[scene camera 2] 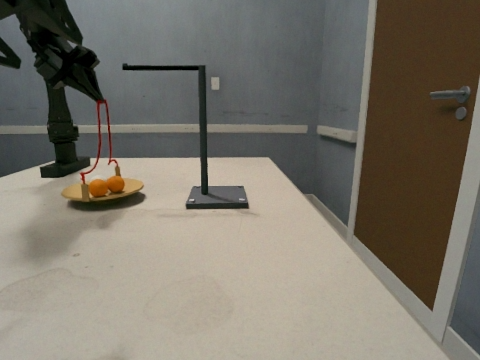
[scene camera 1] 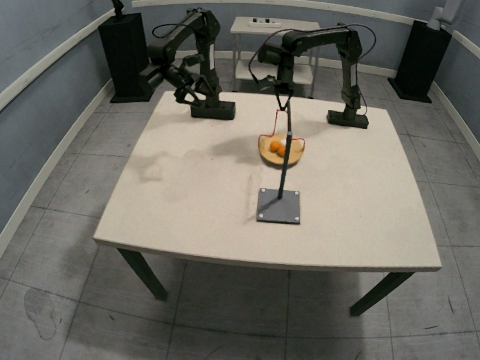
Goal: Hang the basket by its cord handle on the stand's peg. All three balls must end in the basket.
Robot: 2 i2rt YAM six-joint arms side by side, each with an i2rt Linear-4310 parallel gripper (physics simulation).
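Places are measured from the left arm's base along level axes (x ahead, y left, z up), in metres.
Where they show: left gripper, fingertip midpoint: (scene camera 2: 102, 102) (scene camera 1: 282, 111); right gripper, fingertip midpoint: (scene camera 2: 49, 53) (scene camera 1: 207, 101); left arm's base, origin of the base link: (scene camera 2: 67, 164) (scene camera 1: 348, 118); right arm's base, origin of the base link: (scene camera 1: 212, 105).
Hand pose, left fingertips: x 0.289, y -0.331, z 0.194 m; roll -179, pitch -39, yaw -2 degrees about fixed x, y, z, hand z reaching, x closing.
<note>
Things, the pixels of their top centre, and the offset from my left fingertips. "spot": a spot on its surface instead. Level surfaces: height alone.
- tan basket, middle of its top: (scene camera 2: 102, 174) (scene camera 1: 281, 141) dx -0.021, dy +0.012, dz -0.156 m
- white ball, middle of its top: (scene camera 2: 97, 175) (scene camera 1: 285, 140) dx -0.039, dy +0.026, dz -0.163 m
- red cord handle, surface spot: (scene camera 2: 100, 132) (scene camera 1: 275, 124) spot: dx -0.001, dy -0.021, dz -0.060 m
- peg, surface spot: (scene camera 2: 160, 67) spot: dx +0.124, dy +0.011, dz +0.072 m
- table, its level: dz -0.216 m
The tan basket (scene camera 1: 274, 159) (scene camera 2: 120, 193) hangs level, low over the table, with a shadow beneath it. Two orange balls (scene camera 1: 275, 146) (scene camera 2: 98, 188) and a white ball (scene camera 1: 283, 142) (scene camera 2: 96, 177) lie in it. My left gripper (scene camera 1: 283, 108) (scene camera 2: 101, 99) is shut on the top of the red cord handle (scene camera 1: 276, 122) (scene camera 2: 100, 132). In scene camera 2 the gripped cord is left of and lower than the tip of the peg (scene camera 2: 160, 67), apart from it. The stand (scene camera 1: 279, 212) (scene camera 2: 203, 130) is upright. My right gripper (scene camera 1: 191, 100) is open, at the upper left in scene camera 1.
The table (scene camera 1: 175, 220) (scene camera 2: 280, 280) carries both arm bases at its back edge. A white side table (scene camera 1: 274, 76) stands behind it, and black pedestals (scene camera 1: 125, 55) (scene camera 1: 419, 60) stand at the far left and right of the room.
</note>
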